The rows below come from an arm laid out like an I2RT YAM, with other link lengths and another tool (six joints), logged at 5 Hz.
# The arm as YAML. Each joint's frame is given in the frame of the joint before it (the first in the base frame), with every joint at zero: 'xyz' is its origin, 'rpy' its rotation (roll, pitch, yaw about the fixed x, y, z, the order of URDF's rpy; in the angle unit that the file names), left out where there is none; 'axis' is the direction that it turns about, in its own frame. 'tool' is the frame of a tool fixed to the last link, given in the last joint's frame.
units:
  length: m
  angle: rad
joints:
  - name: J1
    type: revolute
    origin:
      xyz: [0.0, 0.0, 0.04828]
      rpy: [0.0, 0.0, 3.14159]
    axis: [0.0, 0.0, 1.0]
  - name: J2
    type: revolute
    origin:
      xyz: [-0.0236, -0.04, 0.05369]
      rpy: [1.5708, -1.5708, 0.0]
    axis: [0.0, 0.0, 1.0]
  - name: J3
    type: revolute
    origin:
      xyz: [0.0, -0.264, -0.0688]
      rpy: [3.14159, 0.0, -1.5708]
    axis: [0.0, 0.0, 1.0]
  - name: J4
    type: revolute
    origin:
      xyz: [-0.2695, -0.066, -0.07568]
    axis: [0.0, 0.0, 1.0]
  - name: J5
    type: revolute
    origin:
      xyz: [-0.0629, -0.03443, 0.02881]
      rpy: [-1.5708, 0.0, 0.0]
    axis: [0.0, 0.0, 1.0]
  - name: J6
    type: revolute
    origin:
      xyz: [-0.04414, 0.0, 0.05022]
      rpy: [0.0, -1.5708, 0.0]
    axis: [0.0, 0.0, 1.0]
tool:
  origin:
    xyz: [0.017, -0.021, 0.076]
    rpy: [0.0, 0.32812, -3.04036]
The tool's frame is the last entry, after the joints.
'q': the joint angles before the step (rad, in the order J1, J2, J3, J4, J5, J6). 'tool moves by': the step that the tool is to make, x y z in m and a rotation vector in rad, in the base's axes. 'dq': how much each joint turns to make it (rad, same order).
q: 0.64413 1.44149 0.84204 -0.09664 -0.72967 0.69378
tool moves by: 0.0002 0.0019 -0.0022 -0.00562 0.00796 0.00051
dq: 0.00466 0.01252 0.00546 -0.00009 0.00297 0.00389
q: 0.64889 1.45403 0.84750 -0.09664 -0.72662 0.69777
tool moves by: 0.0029 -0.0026 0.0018 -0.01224 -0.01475 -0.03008
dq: -0.00225 -0.01317 -0.00127 -0.00440 0.03331 0.00479
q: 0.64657 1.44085 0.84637 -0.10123 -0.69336 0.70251
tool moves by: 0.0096 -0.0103 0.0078 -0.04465 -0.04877 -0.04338
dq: -0.02117 -0.02507 0.02475 -0.06460 0.05891 -0.04460
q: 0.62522 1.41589 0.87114 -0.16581 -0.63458 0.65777
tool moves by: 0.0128 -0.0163 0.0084 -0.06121 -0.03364 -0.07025
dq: -0.03668 -0.02303 0.03381 -0.08445 0.07119 -0.03602
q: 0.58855 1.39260 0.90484 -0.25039 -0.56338 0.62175
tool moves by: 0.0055 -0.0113 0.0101 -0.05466 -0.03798 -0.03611
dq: -0.01479 -0.02486 0.03242 -0.07579 0.06088 -0.03982
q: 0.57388 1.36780 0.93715 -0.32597 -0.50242 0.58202
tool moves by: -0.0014 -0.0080 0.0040 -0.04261 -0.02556 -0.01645
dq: -0.00081 -0.02659 0.00448 -0.04575 0.04565 -0.02822
